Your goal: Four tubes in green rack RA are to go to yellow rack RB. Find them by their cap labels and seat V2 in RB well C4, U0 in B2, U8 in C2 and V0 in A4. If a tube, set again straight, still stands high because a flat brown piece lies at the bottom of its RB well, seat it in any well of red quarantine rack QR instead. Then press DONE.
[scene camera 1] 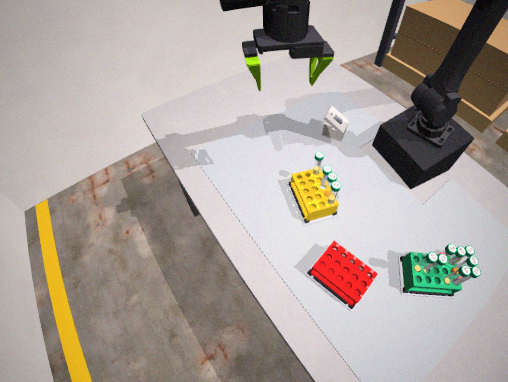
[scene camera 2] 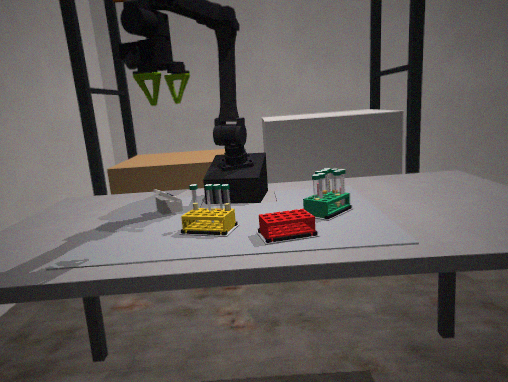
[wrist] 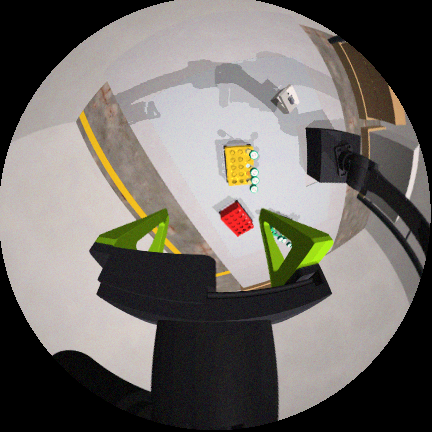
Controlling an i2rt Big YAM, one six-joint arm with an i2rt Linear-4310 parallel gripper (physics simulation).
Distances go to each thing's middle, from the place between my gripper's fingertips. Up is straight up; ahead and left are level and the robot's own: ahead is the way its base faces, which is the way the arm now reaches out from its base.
My hand is 33 cm above the yellow rack RB (scene camera 1: 306, 185), 8 cm to the right of it and 6 cm past it. From my hand the other things lie so: green rack RA (scene camera 1: 420, 281) (44 cm to the left, 33 cm below, 11 cm behind); red rack QR (scene camera 1: 345, 278) (33 cm below, 28 cm to the left, 5 cm ahead).
